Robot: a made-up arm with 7 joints. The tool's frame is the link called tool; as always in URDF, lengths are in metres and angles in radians.
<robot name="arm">
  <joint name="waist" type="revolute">
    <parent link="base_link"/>
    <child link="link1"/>
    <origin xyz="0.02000 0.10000 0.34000"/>
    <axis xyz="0 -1 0"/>
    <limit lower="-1.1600" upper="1.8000" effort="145" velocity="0.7"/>
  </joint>
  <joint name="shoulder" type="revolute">
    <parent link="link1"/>
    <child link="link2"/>
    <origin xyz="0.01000 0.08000 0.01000"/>
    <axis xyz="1 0 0"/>
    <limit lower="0.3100" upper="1.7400" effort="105" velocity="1.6"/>
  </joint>
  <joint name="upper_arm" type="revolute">
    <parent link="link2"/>
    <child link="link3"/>
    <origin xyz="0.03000 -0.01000 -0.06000"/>
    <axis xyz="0 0 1"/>
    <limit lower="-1.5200" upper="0.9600" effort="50" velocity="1.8"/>
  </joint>
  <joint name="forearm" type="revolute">
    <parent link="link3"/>
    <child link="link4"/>
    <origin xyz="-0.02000 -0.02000 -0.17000"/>
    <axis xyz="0 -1 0"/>
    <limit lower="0.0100" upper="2.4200" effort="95" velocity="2.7"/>
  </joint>
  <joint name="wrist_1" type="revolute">
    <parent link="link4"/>
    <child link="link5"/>
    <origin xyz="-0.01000 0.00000 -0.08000"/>
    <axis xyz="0 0 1"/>
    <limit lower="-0.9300" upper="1.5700" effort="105" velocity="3"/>
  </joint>
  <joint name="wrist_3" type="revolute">
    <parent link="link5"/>
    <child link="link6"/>
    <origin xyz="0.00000 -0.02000 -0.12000"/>
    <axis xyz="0 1 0"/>
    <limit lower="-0.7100" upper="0.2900" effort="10" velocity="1"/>
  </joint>
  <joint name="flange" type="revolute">
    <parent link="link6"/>
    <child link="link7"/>
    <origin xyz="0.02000 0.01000 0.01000"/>
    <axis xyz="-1 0 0"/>
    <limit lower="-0.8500" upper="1.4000" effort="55" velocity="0.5"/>
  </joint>
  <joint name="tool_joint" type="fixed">
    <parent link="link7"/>
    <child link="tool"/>
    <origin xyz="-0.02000 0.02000 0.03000" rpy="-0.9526 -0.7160 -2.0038"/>
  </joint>
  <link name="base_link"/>
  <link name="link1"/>
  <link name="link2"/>
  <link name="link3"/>
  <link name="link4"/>
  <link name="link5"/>
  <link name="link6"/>
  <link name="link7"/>
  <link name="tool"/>
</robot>
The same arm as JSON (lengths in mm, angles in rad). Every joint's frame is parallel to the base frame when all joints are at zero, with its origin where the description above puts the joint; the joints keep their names.
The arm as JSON. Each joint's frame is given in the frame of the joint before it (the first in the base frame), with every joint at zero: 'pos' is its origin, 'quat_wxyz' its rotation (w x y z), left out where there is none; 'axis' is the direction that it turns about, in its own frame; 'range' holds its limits. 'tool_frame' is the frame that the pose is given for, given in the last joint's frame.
{"length_unit": "mm", "angle_unit": "rad", "joints": [{"joint": "waist", "pos": [20.0, 100.0, 340.0], "axis": [0.0, -1.0, 0.0], "range": [-1.16, 1.8]}, {"joint": "shoulder", "pos": [10.0, 80.0, 10.0], "axis": [1.0, 0.0, 0.0], "range": [0.31, 1.74]}, {"joint": "upper_arm", "pos": [30.0, -10.0, -60.0], "axis": [0.0, 0.0, 1.0], "range": [-1.52, 0.96]}, {"joint": "forearm", "pos": [-20.0, -20.0, -170.0], "axis": [0.0, -1.0, 0.0], "range": [0.01, 2.42]}, {"joint": "wrist_1", "pos": [-10.0, 0.0, -80.0], "axis": [0.0, 0.0, 1.0], "range": [-0.93, 1.57]}, {"joint": "wrist_3", "pos": [0.0, -20.0, -120.0], "axis": [0.0, 1.0, 0.0], "range": [-0.71, 0.29]}, {"joint": "flange", "pos": [20.0, 10.0, 10.0], "axis": [-1.0, 0.0, 0.0], "range": [-0.85, 1.4]}], "tool_frame": {"pos": [-20.0, 20.0, 30.0], "quat_wxyz": [0.313038, -0.493687, 0.194037, -0.787801]}}
